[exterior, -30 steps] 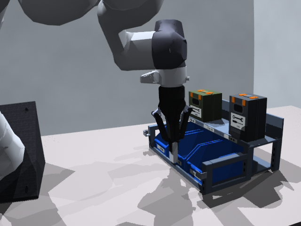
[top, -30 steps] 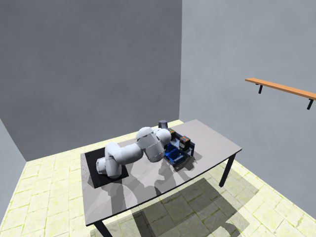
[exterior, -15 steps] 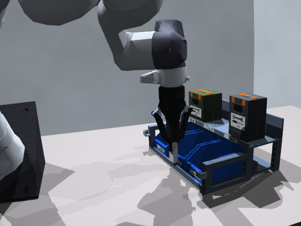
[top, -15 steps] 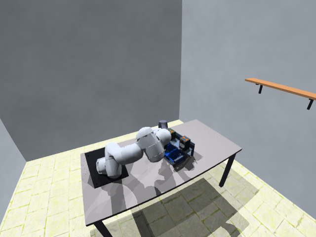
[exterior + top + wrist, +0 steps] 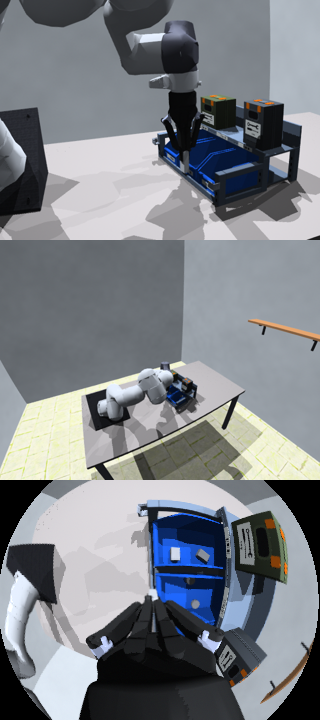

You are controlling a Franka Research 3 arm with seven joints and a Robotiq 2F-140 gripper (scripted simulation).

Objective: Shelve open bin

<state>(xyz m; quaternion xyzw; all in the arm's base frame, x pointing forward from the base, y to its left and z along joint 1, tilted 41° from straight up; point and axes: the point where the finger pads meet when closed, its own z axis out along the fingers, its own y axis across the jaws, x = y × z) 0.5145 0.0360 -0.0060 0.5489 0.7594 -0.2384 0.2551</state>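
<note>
Now: hand 130 mm short of the shelf floor, 40 mm to the right of it and 50 mm above it. The rest, counted from my hand: green case (150 mm ahead, 160 mm to the left, 100 mm above); then black box (210 mm ahead, 60 mm to the right, 110 mm above).
</note>
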